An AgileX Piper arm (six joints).
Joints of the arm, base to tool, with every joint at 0 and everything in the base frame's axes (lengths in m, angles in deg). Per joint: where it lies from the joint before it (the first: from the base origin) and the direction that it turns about. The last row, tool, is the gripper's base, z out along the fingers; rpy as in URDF.
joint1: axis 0 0 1 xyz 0 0 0.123
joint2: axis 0 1 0 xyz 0 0 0
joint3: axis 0 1 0 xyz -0.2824 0 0.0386
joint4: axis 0.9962 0 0.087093 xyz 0.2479 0 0.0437
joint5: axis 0 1 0 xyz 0 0 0
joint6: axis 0.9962 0 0.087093 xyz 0.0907 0 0.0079
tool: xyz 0 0 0 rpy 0 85 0
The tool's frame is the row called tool.
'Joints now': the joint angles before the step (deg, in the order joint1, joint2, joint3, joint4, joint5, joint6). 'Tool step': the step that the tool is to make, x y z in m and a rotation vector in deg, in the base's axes. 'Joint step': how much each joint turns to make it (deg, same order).
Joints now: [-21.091, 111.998, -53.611, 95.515, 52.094, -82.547]
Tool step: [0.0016, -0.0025, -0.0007, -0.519, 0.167, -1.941]
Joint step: [-0.001, 0.005, 0.009, 1.406, -1.579, -0.278]
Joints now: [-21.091, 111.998, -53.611, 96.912, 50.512, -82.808]
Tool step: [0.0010, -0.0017, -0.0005, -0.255, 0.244, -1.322]
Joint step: [-0.004, 0.008, -0.012, 0.860, -1.057, 0.007]
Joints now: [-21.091, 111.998, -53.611, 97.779, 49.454, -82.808]
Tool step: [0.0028, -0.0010, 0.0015, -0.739, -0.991, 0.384]
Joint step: [0.005, 0.204, -0.719, 0.074, 0.053, -0.887]
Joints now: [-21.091, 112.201, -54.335, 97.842, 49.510, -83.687]
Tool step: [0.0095, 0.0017, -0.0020, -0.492, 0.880, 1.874]
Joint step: [0.748, 1.658, -2.875, -2.958, -0.128, 2.453]
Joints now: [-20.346, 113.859, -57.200, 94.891, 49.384, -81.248]
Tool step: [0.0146, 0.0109, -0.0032, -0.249, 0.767, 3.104]
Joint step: [2.306, 2.391, -3.796, -2.687, -0.003, 2.703]
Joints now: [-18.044, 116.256, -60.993, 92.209, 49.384, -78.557]
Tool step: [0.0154, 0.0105, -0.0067, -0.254, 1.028, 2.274]
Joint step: [2.227, 2.964, -3.972, -2.036, -0.424, 2.524]
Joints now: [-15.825, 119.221, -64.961, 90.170, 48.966, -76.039]
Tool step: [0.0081, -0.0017, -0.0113, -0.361, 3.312, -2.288]
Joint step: [0.504, 2.263, -2.021, -1.312, -2.733, 3.893]
